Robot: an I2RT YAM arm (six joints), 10 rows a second.
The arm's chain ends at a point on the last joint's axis. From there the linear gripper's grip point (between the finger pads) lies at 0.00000 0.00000 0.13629 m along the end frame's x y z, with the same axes.
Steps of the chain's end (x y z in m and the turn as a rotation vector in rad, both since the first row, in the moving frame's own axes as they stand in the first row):
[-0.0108, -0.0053, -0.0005, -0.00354, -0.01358, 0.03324]
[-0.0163, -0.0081, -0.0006, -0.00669, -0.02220, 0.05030]
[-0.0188, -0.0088, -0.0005, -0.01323, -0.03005, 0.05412]
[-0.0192, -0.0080, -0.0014, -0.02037, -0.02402, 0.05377]
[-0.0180, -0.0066, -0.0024, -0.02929, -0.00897, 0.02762]
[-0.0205, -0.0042, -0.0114, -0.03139, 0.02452, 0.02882]
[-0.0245, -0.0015, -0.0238, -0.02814, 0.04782, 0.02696]
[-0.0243, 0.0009, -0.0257, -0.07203, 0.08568, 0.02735]
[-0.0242, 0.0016, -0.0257, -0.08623, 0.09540, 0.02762]
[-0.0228, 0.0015, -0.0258, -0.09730, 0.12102, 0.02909]
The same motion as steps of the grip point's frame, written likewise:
[-0.0127, -0.0048, -0.0005, -0.00354, -0.01358, 0.03324]
[-0.0193, -0.0073, -0.0006, -0.00669, -0.02220, 0.05030]
[-0.0229, -0.0071, -0.0006, -0.01323, -0.03005, 0.05412]
[-0.0225, -0.0053, -0.0015, -0.02037, -0.02402, 0.05377]
[-0.0193, -0.0026, -0.0025, -0.02929, -0.00897, 0.02762]
[-0.0172, 0.0001, -0.0115, -0.03139, 0.02452, 0.02882]
[-0.0180, 0.0024, -0.0240, -0.02814, 0.04782, 0.02696]
[-0.0128, 0.0109, -0.0266, -0.07203, 0.08568, 0.02735]
[-0.0114, 0.0135, -0.0268, -0.08623, 0.09540, 0.02762]
[-0.0066, 0.0149, -0.0274, -0.09730, 0.12102, 0.02909]

